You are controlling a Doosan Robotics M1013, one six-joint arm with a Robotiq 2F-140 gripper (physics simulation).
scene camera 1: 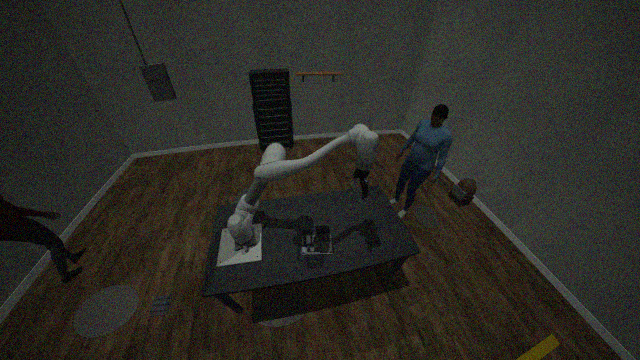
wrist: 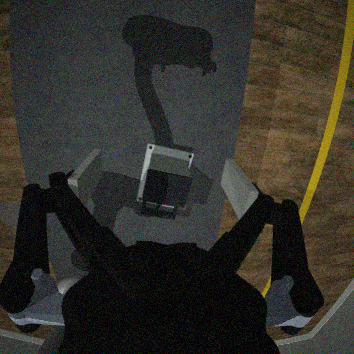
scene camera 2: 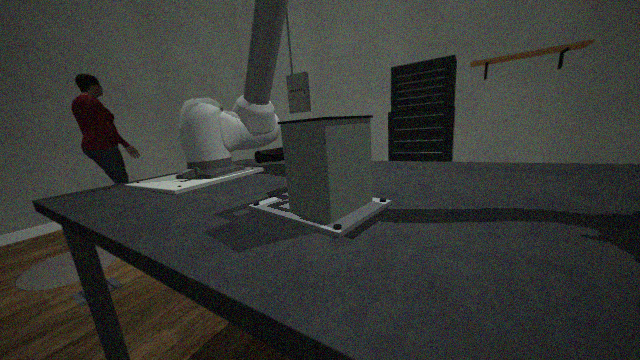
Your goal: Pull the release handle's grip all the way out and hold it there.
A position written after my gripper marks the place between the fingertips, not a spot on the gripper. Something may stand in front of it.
Note:
I see my gripper [wrist: 163,166] and a light base plate [scene camera 2: 278,206].
The light base plate also shows in the wrist view [wrist: 154,148].

